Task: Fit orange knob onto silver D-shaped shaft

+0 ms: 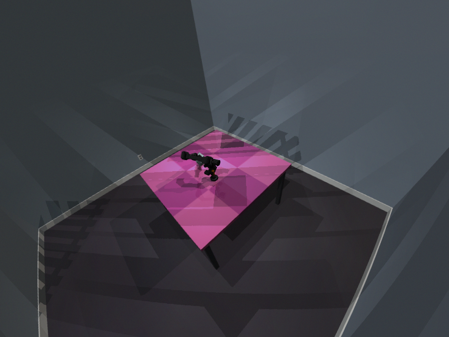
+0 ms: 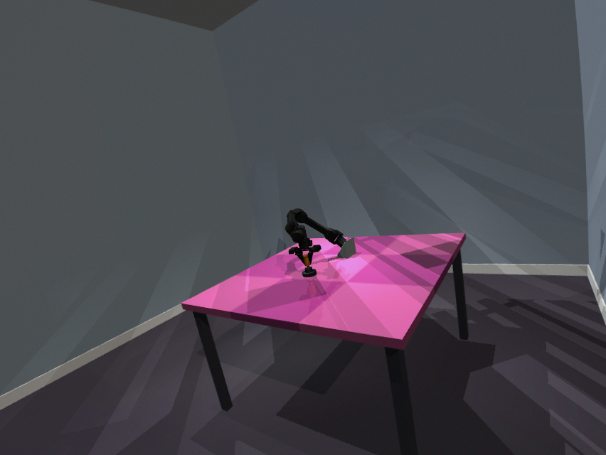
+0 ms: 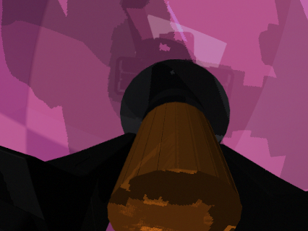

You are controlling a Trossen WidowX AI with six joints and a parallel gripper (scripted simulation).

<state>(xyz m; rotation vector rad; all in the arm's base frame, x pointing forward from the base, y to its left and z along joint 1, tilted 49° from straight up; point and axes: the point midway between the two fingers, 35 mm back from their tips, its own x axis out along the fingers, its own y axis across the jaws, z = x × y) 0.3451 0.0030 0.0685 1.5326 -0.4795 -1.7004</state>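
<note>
My gripper tip is now 30 mm below the orange knob. Round my gripper tip: round black pedestal: 40 mm below.
</note>
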